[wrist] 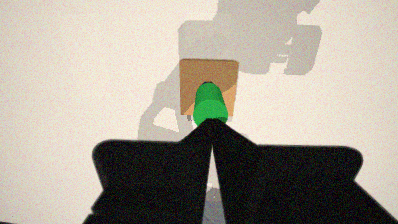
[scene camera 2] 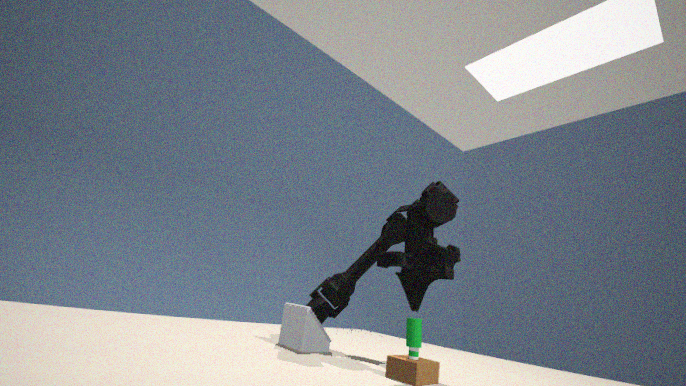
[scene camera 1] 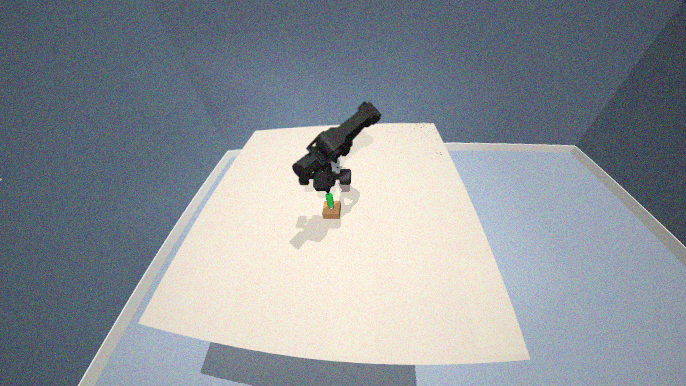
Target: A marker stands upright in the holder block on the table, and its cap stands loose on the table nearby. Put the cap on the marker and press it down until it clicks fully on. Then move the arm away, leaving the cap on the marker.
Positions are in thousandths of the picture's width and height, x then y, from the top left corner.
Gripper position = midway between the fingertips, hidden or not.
my gripper: wrist 531, 556; scene camera 2 604, 807; scene camera 1 479, 499
